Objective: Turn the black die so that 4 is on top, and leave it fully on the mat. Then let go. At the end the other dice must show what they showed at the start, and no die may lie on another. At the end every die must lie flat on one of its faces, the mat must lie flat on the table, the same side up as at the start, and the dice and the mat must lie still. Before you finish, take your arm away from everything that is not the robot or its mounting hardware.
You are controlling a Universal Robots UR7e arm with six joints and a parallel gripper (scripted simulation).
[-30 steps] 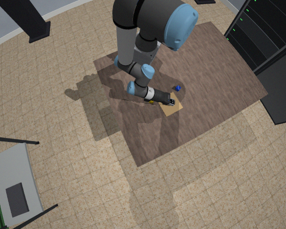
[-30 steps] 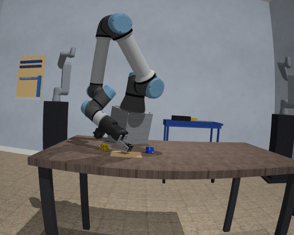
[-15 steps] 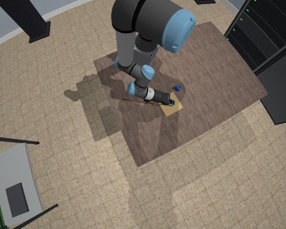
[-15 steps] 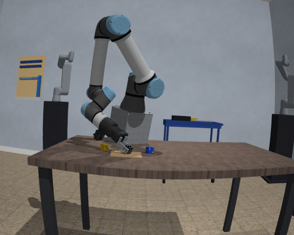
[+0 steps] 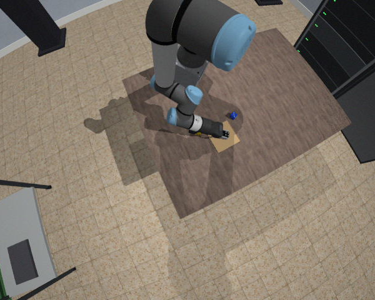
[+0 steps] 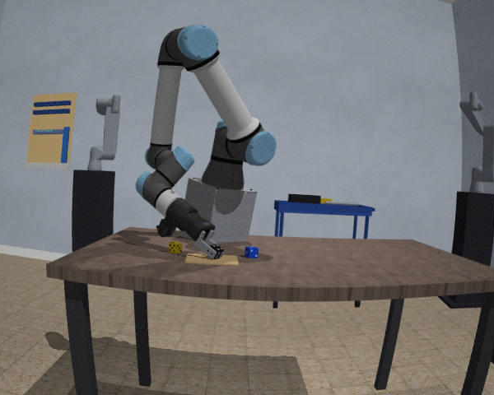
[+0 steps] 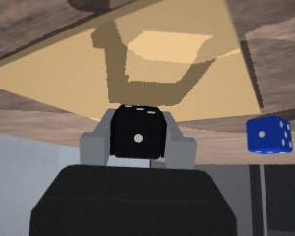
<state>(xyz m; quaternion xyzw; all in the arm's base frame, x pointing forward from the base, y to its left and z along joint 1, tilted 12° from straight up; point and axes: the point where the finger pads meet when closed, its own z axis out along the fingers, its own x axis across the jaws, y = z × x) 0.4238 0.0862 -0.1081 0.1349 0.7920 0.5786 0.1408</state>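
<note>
My gripper is now right at the black die. Round my hand: blue die (100 mm behind, 90 mm to the left, 10 mm below); then tan mat (10 mm to the right, 20 mm below); then yellow die (60 mm behind, 130 mm to the right, 10 mm below).
</note>
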